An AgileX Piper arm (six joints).
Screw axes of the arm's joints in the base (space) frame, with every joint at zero. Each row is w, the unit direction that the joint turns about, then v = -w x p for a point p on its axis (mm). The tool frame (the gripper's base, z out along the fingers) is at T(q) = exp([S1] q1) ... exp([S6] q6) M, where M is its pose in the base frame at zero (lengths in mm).
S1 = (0, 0, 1, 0, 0, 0)
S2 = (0, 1, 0, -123, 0, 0)
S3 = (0, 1, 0, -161.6, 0, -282.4)
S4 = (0.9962, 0, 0.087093, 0, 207.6, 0)
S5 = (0, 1, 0, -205.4, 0, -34.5)
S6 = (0.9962, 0, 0.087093, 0, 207.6, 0)
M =
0.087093 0 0.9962 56.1
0 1 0 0
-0.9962 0 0.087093 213.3
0 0 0 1
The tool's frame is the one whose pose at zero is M.
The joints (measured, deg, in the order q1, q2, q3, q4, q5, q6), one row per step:
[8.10 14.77 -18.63 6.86 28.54 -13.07]
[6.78 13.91 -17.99 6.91 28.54 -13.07]
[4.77 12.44 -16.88 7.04 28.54 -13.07]
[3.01 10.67 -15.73 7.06 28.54 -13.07]
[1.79 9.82 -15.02 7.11 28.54 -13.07]
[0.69 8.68 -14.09 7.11 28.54 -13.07]
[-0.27 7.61 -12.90 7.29 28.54 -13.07]
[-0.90 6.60 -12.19 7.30 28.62 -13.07]
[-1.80 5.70 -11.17 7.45 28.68 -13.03]
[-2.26 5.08 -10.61 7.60 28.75 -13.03]
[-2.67 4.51 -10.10 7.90 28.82 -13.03]
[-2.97 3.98 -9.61 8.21 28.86 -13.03]
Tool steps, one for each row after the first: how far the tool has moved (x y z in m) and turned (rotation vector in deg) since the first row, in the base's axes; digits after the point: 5 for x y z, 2 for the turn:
[-0.00140 -0.00168 -0.00269 0.08 -0.21 -1.31]
[-0.00381 -0.00406 -0.00744 0.24 -0.56 -3.30]
[-0.00681 -0.00612 -0.01218 0.31 -1.18 -5.06]
[-0.00805 -0.00737 -0.01539 0.36 -1.31 -6.27]
[-0.00972 -0.00849 -0.01961 0.36 -1.53 -7.37]
[-0.01101 -0.00928 -0.02540 0.52 -1.40 -8.30]
[-0.01249 -0.00984 -0.02865 0.54 -1.62 -8.92]
[-0.01345 -0.01051 -0.03376 0.70 -1.43 -9.80]
[-0.01419 -0.01077 -0.03651 0.84 -1.42 -10.22]
[-0.01485 -0.01086 -0.03900 1.13 -1.40 -10.57]
[-0.01543 -0.01085 -0.04138 1.43 -1.39 -10.81]

